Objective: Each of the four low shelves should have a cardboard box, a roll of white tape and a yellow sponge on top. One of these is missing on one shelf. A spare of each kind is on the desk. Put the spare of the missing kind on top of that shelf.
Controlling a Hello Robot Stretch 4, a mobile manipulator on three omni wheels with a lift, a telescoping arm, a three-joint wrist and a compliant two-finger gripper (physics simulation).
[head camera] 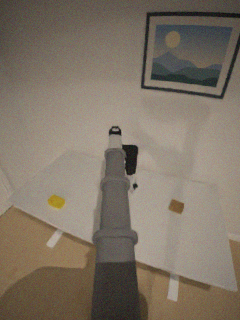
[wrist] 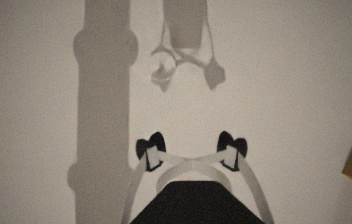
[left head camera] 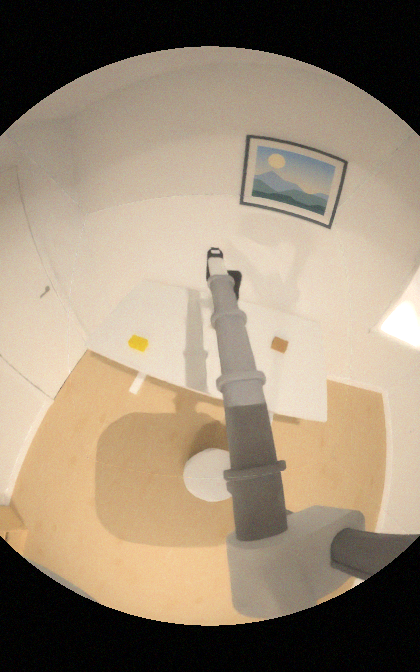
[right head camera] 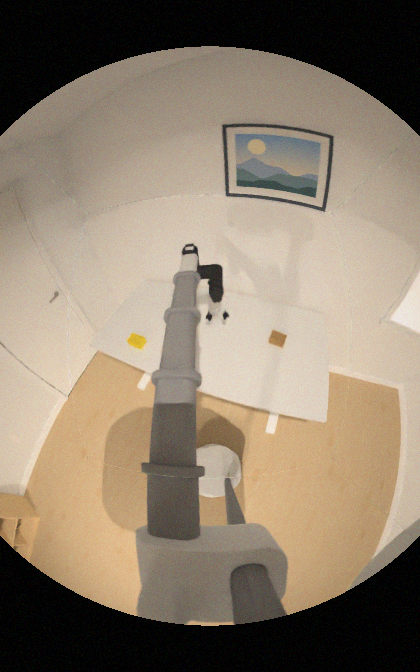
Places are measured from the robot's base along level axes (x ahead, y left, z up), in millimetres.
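Pixels of known places: gripper, fingertip midpoint: point(wrist: 190, 144).
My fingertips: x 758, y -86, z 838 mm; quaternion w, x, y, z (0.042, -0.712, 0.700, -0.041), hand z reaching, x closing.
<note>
For each thing: its top centre in the pictures, then the offset to it from my fingertips. Level surfaces: height alone.
- white desk, surface height: 145 mm down
- yellow sponge, top centre: point(head camera: 55, 199) 18 mm back, 497 mm left, 100 mm down
- small brown cardboard box, top centre: point(head camera: 177, 204) 66 mm back, 339 mm right, 95 mm down
- white tape roll, top centre: point(wrist: 161, 65) 124 mm ahead, 51 mm left, 121 mm down
The white desk point(head camera: 155, 240) point(left head camera: 300, 390) point(right head camera: 300, 385) point(wrist: 295, 75) stands against the wall. A yellow sponge point(head camera: 56, 201) point(left head camera: 138, 343) point(right head camera: 136, 341) lies on its left part. A small brown cardboard box point(head camera: 176, 206) point(left head camera: 279, 344) point(right head camera: 277, 338) lies on its right part; a corner of the box shows at the wrist view's right edge. The white tape roll point(wrist: 163, 63) lies on the desk, partly in the gripper's shadow, beyond the fingers and slightly left. My gripper point(right head camera: 217, 316) point(wrist: 190, 144) is open and empty above the desk. The arm hides part of the desk.
A wooden shelf unit point(left head camera: 11, 517) point(right head camera: 15, 505) shows partly at the lower left; its top's contents cannot be told. A round white disc point(left head camera: 206, 475) point(right head camera: 216, 465) shows below the desk, beside the arm. A framed picture point(head camera: 192, 55) hangs on the wall. A door is at the left.
</note>
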